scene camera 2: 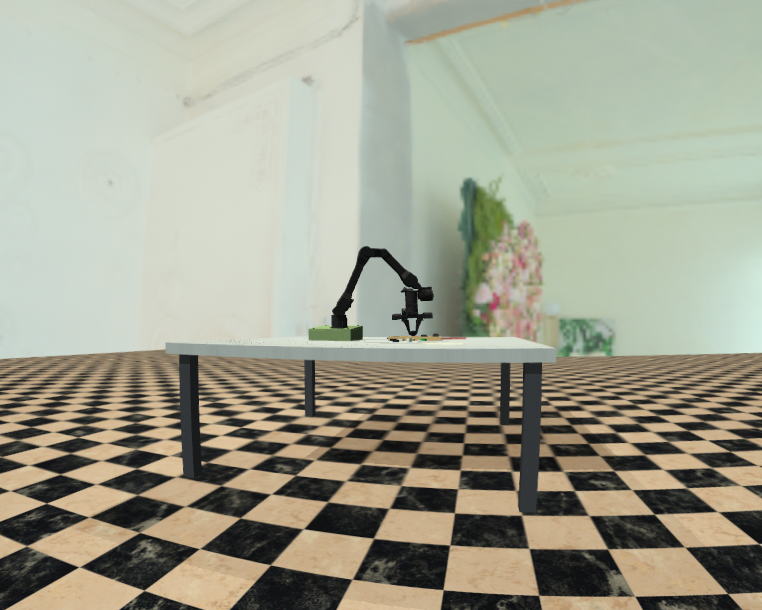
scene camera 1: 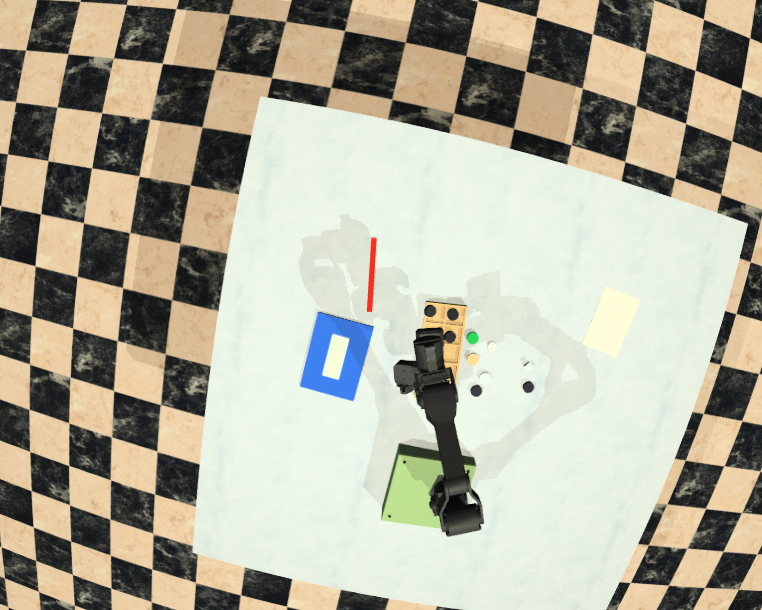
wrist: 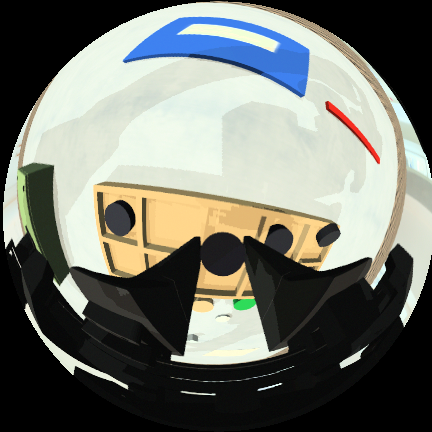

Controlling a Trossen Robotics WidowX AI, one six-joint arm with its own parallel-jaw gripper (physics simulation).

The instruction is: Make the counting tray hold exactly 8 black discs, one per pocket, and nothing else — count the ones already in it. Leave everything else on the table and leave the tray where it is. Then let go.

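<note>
The tan counting tray (scene camera 1: 456,358) (wrist: 173,213) lies mid-table. Three black discs sit in its pockets: two (scene camera 1: 431,311) (scene camera 1: 453,314) in the far row and one (scene camera 1: 449,335) behind them; the wrist view shows three in the tray too (wrist: 119,217) (wrist: 278,238) (wrist: 328,235). My gripper (scene camera 1: 430,344) (scene camera 2: 410,329) (wrist: 221,241) is shut on a black disc (wrist: 222,254) and holds it just above the tray. Two loose black discs (scene camera 1: 476,390) (scene camera 1: 528,386) lie on the table right of the tray. My arm hides part of the tray in the overhead view.
A green disc (scene camera 1: 472,338) (wrist: 243,304), a tan disc (scene camera 1: 473,358) (wrist: 203,306) and white discs (scene camera 1: 491,345) (scene camera 1: 484,377) lie right of the tray. A blue board (scene camera 1: 318,363) (wrist: 225,50), a red stick (scene camera 1: 371,274) (wrist: 354,130), a pale yellow patch (scene camera 1: 611,321) and the green arm base (scene camera 1: 409,490).
</note>
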